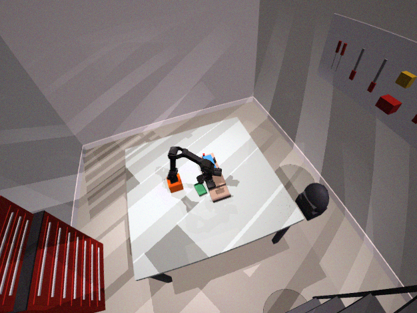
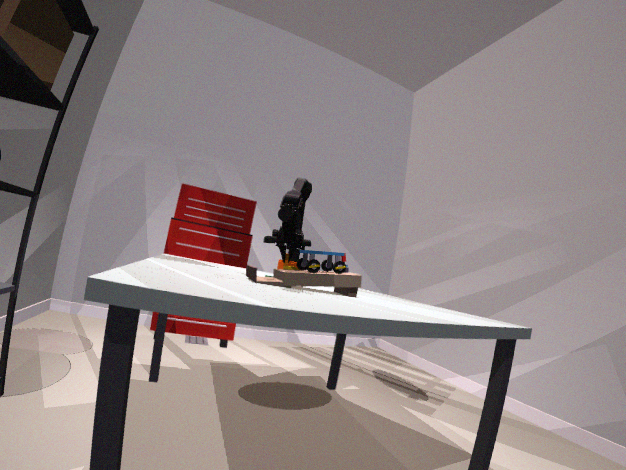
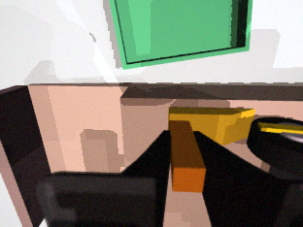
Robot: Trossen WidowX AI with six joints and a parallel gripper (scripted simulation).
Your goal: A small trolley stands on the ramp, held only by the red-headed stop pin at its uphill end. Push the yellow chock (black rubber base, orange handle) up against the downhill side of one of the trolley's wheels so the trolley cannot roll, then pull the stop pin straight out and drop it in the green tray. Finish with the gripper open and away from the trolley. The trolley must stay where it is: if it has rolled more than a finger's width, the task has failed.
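My gripper tip is now 24 cm to the right of the red-headed stop pin, 6 cm short of it and 5 cm below it. Also, from my gripper tip: blue-topped trolley: 12 cm to the left, 7 cm ahead, 3 cm above; then tan ramp: 12 cm to the left, 7 cm ahead, 4 cm below; then green tray: 10 cm below, 8 cm behind, 2 cm to the left.
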